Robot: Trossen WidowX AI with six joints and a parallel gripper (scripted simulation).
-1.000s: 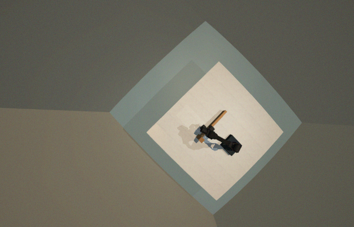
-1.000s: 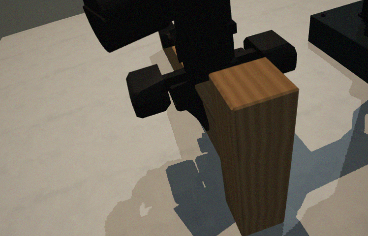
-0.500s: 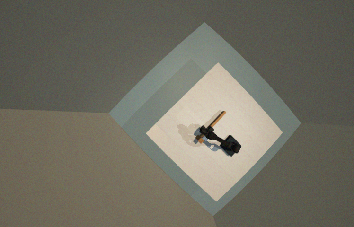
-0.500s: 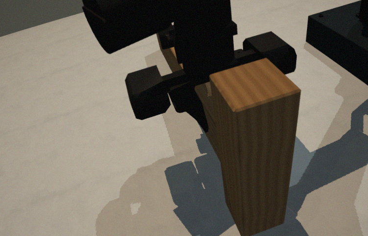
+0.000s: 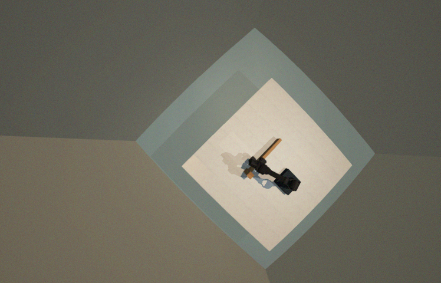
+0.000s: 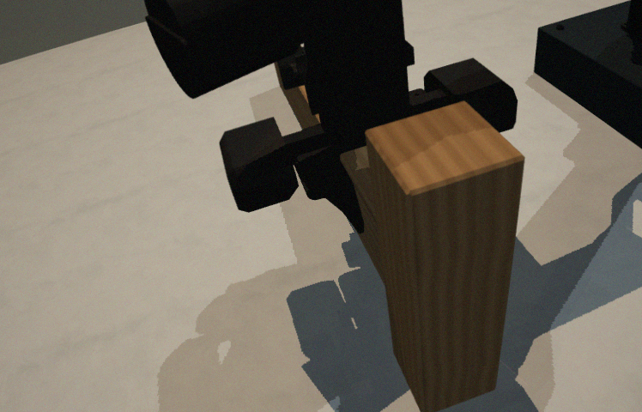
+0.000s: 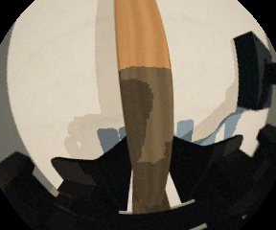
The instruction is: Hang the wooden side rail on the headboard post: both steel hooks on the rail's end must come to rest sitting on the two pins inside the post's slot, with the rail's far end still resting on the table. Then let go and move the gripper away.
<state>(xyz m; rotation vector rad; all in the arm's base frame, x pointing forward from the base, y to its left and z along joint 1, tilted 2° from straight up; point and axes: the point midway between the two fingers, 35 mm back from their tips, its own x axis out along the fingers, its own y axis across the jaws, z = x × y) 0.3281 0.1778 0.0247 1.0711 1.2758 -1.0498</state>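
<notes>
Right now my gripper tip is 10 cm to the right of the wooden headboard post, 4 cm below it and 2 cm past it.
</notes>
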